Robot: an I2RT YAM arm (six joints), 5 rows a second.
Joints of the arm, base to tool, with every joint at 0 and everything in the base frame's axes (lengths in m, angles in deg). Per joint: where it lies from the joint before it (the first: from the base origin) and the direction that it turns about. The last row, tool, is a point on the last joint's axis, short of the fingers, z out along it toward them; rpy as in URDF.
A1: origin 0 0 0.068 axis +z
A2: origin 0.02 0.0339 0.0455 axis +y
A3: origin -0.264 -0.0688 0 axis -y
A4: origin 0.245 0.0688 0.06 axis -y
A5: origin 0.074 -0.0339 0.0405 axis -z
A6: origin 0.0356 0 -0.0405 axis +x
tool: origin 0 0 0 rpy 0 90 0
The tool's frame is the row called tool.
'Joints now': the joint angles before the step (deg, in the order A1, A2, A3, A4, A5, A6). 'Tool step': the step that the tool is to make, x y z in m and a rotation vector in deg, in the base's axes. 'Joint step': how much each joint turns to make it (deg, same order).
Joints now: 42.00 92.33 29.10 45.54 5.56 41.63
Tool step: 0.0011 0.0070 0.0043 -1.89 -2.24 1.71
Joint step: 0.85 0.33 1.41 -0.41 0.04 -3.05
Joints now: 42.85 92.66 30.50 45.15 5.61 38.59
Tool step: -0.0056 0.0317 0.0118 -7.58 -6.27 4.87
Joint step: 5.15 1.31 5.19 -3.71 3.11 -9.35
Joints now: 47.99 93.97 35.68 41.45 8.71 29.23
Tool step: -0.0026 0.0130 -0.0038 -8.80 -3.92 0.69
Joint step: 2.29 1.84 2.31 -3.07 4.24 -7.93
